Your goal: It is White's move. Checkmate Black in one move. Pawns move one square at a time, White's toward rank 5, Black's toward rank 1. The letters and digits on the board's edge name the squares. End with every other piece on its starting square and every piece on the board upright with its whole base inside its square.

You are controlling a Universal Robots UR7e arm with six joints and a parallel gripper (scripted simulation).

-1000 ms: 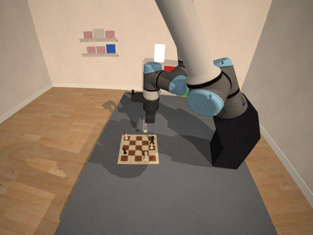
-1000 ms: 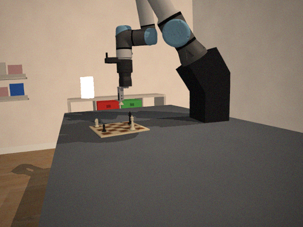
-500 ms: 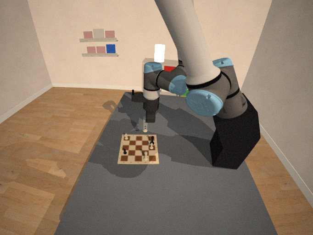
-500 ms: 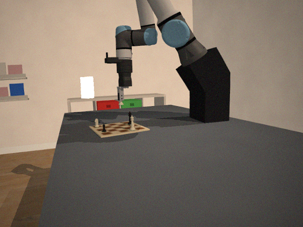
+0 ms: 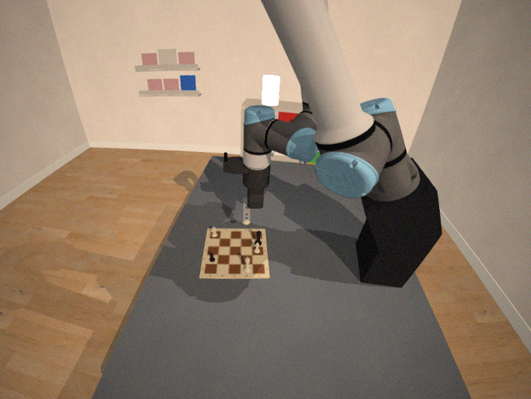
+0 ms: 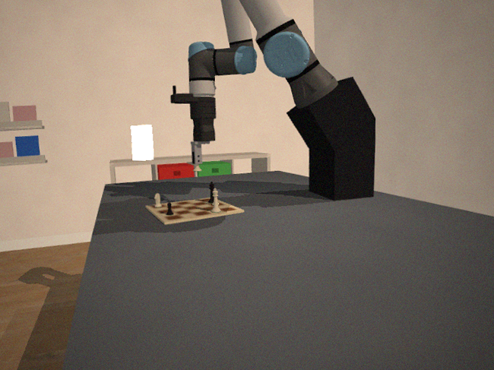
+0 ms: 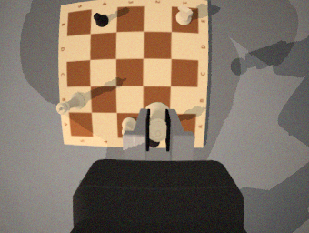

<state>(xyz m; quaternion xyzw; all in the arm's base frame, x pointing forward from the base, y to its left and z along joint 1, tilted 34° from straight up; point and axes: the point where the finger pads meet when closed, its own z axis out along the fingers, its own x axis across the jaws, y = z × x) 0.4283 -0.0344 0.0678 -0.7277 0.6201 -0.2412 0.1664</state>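
Right now my hand is 40 mm past the black king and 110 mm above it. From my hand the other things lie so: chessboard 30 mm ahead, 40 mm to the left, 140 mm below; then black pawn 100 mm ahead, 90 mm to the left, 120 mm below.
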